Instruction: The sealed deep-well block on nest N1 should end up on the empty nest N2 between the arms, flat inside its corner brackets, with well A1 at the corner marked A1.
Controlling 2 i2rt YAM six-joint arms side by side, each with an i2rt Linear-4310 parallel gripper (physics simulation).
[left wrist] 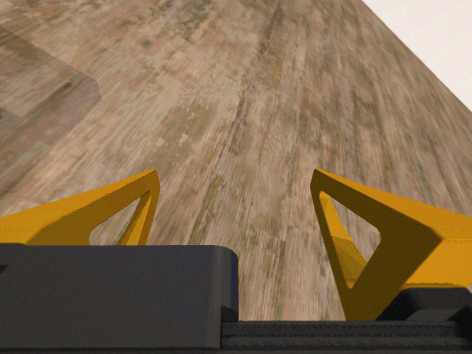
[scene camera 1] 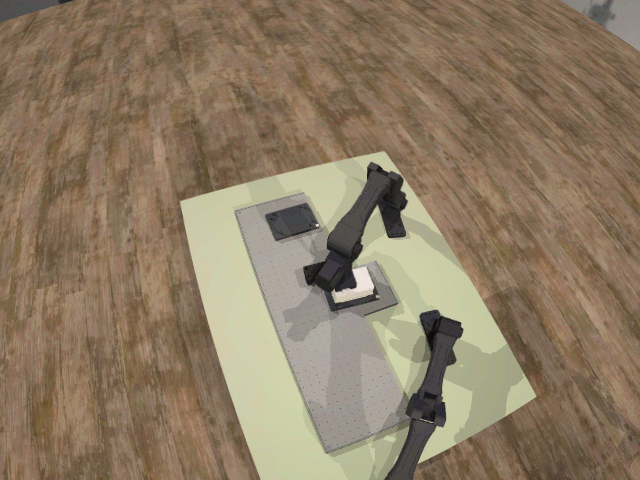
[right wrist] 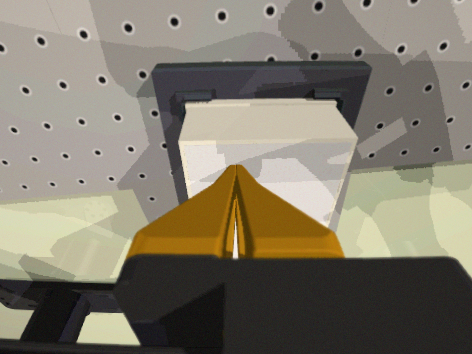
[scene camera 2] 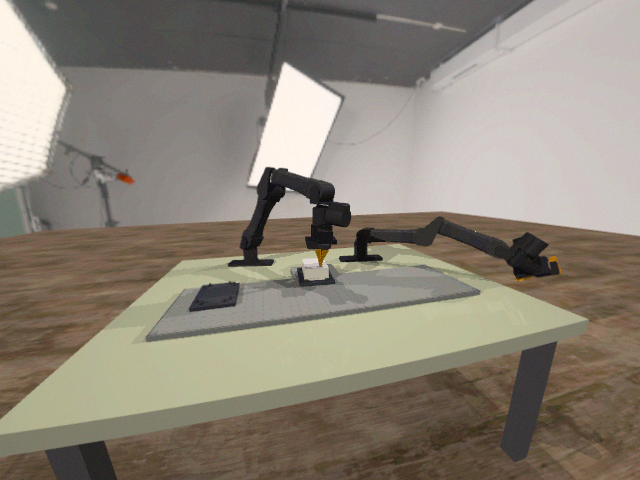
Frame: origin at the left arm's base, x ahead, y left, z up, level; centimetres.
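Where they show: left gripper, fingertip midpoint: (left wrist: 235,177) (scene camera 2: 545,274); right gripper, fingertip midpoint: (scene camera 1: 340,288) (right wrist: 235,175) (scene camera 2: 320,266); left arm's base, origin of the base link: (scene camera 1: 437,338) (right wrist: 69,294) (scene camera 2: 360,259); right arm's base, origin of the base link: (scene camera 1: 390,216) (scene camera 2: 251,263).
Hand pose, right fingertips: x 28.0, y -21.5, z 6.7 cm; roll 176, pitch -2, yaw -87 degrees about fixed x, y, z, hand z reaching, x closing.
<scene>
Things, the pixels of their top centre, and the offset from my right fingertips. Level surfaces: height alone.
- white deep-well block, middle of its top: (right wrist: 261,227) (scene camera 1: 351,281) (scene camera 2: 314,263) dx -4.1, dy -1.8, dz -0.1 cm
- dark nest N2, middle of its top: (right wrist: 258,187) (scene camera 1: 350,287) (scene camera 2: 314,272) dx -4.1, dy -1.9, dz -3.7 cm
- nest N1, middle of its top: (scene camera 2: 216,290) (scene camera 1: 291,218) dx +9.2, dy -32.8, dz -3.3 cm
- grey perforated plate, its level: dz -5.4 cm
- pale green table, its level: dz -6.7 cm
The white deep-well block (scene camera 1: 364,279) (scene camera 2: 314,271) (right wrist: 300,175) sits on the dark nest N2 (scene camera 1: 336,305) (scene camera 2: 316,282) (right wrist: 262,73) between the arms. It looks flat, with its far edge inside the two far brackets in the right wrist view; the near side is hidden and well A1 cannot be made out. The other nest N1 (scene camera 1: 292,222) (scene camera 2: 215,296) is empty. My right gripper (scene camera 1: 346,282) (scene camera 2: 320,265) (right wrist: 235,175) is shut and empty, tips over the block's top; contact is unclear. My left gripper (scene camera 2: 538,272) (left wrist: 235,177) is open and empty, past the table's right edge.
A grey perforated plate (scene camera 1: 351,372) (scene camera 2: 403,289) lies on the pale green table (scene camera 1: 217,289) (scene camera 2: 310,351) under the nests. My left arm (scene camera 1: 442,361) (scene camera 2: 465,235) stretches outward over the table's edge. The wooden floor (left wrist: 225,125) lies below my left gripper.
</scene>
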